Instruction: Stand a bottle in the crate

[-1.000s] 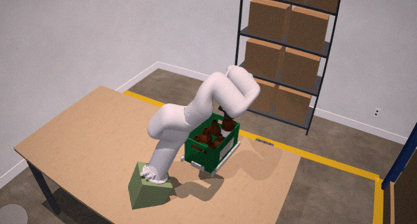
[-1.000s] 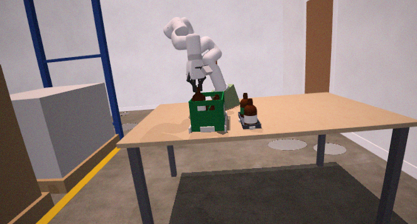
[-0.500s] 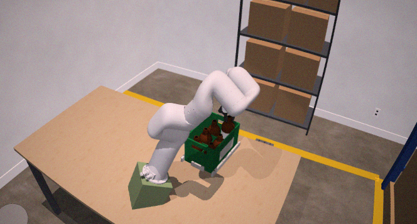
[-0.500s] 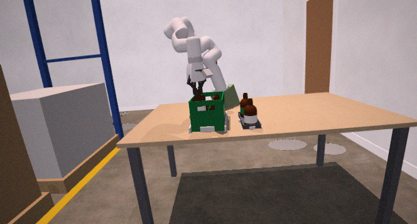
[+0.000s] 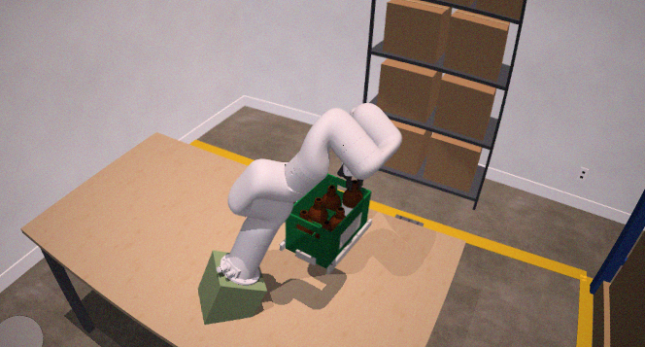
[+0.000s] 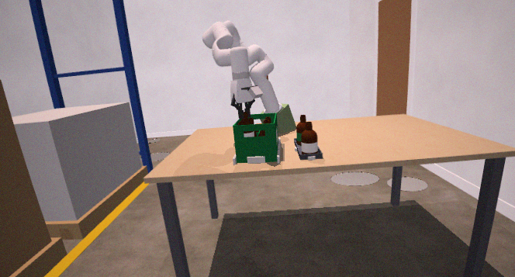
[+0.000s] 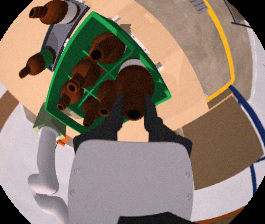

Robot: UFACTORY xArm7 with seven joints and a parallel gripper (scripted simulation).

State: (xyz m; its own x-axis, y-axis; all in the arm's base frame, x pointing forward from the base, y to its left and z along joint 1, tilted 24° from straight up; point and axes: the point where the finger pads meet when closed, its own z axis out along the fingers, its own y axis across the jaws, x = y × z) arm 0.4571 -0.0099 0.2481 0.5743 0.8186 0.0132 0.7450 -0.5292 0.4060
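Right now the green crate is 9 cm behind my hand, 4 cm to the left of it and 13 cm below it. From my hand the other things lie so: dark tray 12 cm behind, 27 cm to the left, 21 cm below.
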